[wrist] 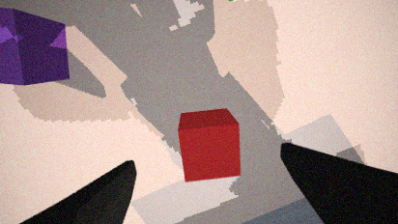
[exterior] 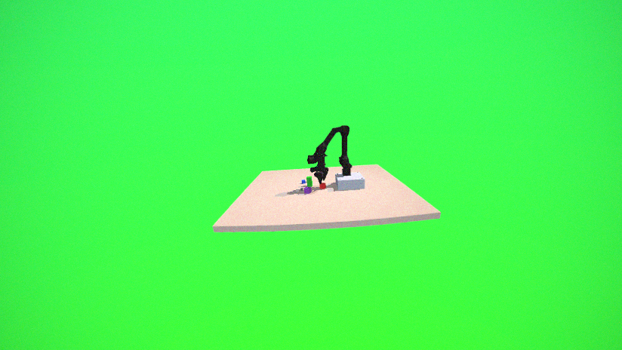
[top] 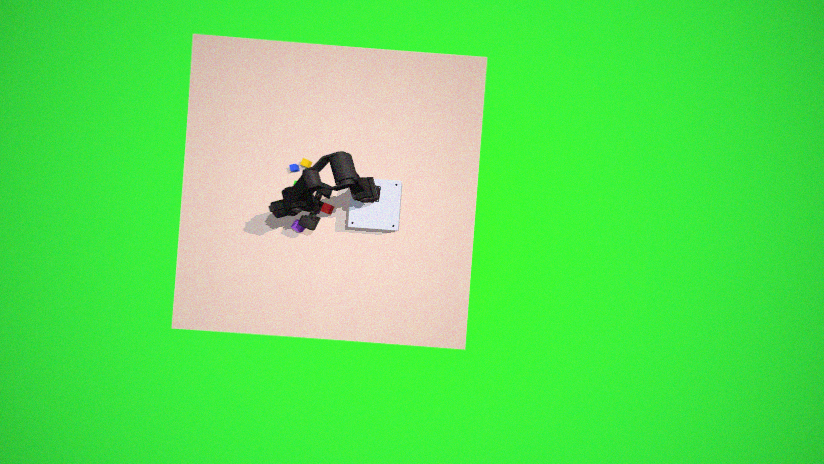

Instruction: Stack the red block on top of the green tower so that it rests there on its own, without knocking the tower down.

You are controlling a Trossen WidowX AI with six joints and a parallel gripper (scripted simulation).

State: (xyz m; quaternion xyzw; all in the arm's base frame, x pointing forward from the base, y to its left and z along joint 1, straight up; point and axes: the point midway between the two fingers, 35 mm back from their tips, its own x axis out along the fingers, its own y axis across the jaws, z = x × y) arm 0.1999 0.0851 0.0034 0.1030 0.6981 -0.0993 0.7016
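My gripper tip is now 30 mm above the red block. From my gripper tip the other things lie so: yellow cube: 180 mm to the right, 110 mm ahead, 30 mm below; purple cube: 110 mm ahead, 90 mm to the left, 30 mm below; blue cube: 160 mm to the right, 160 mm ahead, 30 mm below.
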